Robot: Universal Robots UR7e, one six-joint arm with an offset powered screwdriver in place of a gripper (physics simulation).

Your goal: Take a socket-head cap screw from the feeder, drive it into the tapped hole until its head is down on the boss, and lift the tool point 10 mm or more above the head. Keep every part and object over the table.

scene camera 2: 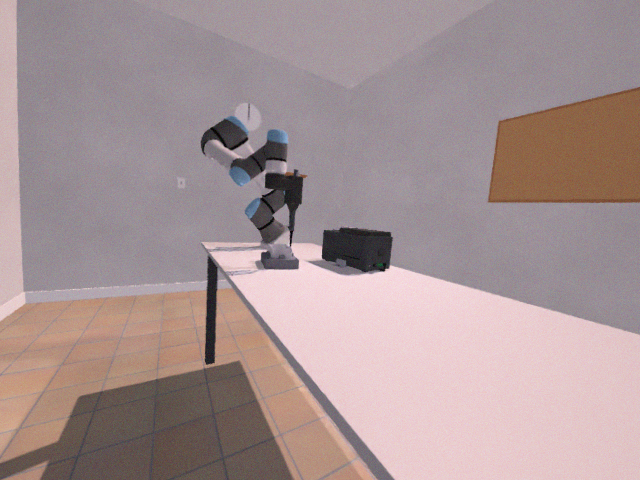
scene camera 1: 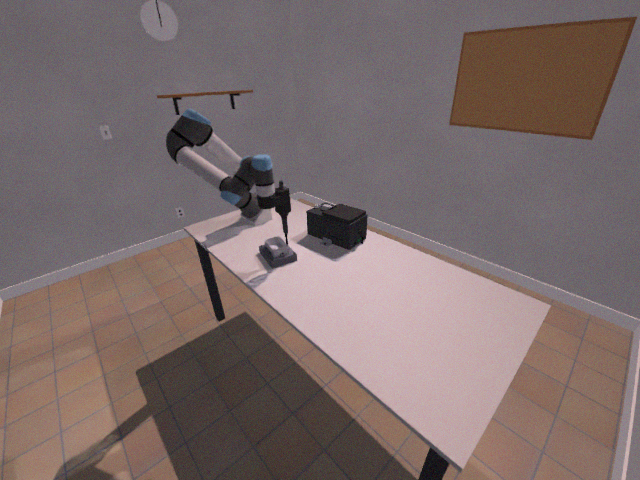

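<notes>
My screwdriver (scene camera 1: pixel 286 242) (scene camera 2: pixel 291 244) points straight down, its thin tip beside the grey part and a little above it in both views. The tip appears on the side of the part towards the black feeder. The grey part with its boss (scene camera 1: pixel 277 246) (scene camera 2: pixel 281 252) sits on a dark grey base block (scene camera 1: pixel 281 260) (scene camera 2: pixel 280 263) on the table. The black box-shaped feeder (scene camera 1: pixel 337 225) (scene camera 2: pixel 356 248) stands to the right of the tool. The screw and the tapped hole are too small to make out, and I cannot tell whether a screw is on the tip.
The white table (scene camera 1: pixel 403 310) (scene camera 2: pixel 413 330) carries the robot arm at its far end. A small light grey piece (scene camera 1: pixel 326 241) (scene camera 2: pixel 341 262) shows at the feeder's near side. The table's long left edge runs close to the base block.
</notes>
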